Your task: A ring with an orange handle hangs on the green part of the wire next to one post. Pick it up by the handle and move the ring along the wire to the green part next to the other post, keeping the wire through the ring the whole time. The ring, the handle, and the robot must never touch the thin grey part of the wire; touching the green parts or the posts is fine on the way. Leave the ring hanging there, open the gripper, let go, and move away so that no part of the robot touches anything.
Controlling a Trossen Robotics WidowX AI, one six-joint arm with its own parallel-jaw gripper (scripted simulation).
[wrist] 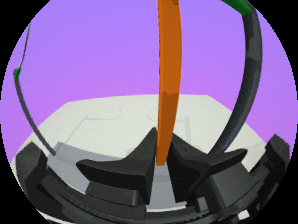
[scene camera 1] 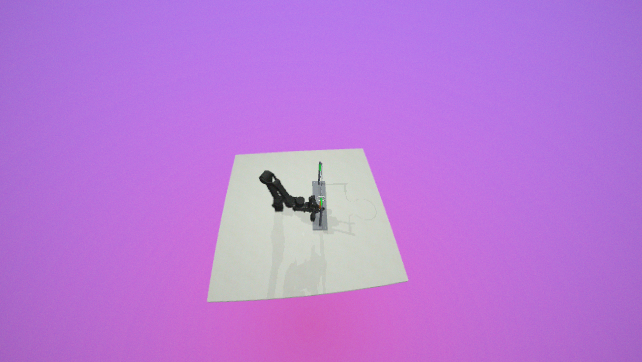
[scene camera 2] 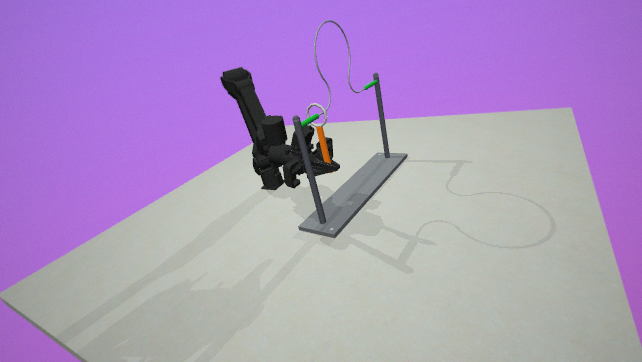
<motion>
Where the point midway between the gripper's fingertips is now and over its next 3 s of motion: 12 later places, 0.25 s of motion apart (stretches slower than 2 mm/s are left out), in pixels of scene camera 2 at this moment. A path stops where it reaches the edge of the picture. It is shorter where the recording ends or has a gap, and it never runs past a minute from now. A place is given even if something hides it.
My gripper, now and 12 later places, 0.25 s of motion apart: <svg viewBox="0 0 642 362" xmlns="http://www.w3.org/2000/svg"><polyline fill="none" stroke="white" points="338,167 340,166 342,164 344,162 347,159 351,155 356,149 357,142 356,134 353,122 349,111 345,99 344,87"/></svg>
</motion>
